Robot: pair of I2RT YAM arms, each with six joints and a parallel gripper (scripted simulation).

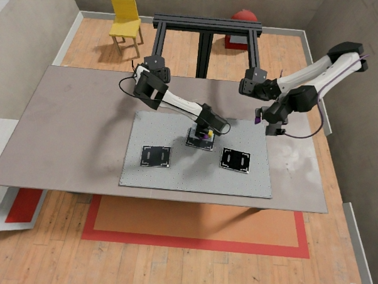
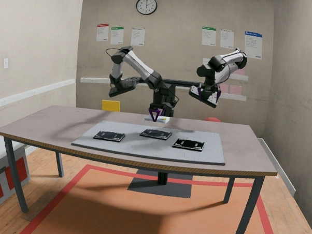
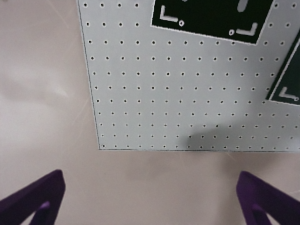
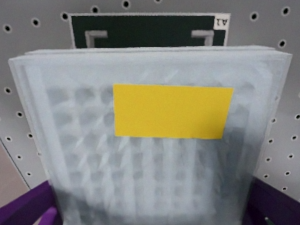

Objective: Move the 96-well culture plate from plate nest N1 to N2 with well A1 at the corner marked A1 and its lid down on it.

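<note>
Now: right hand right at the culture plate.
</note>
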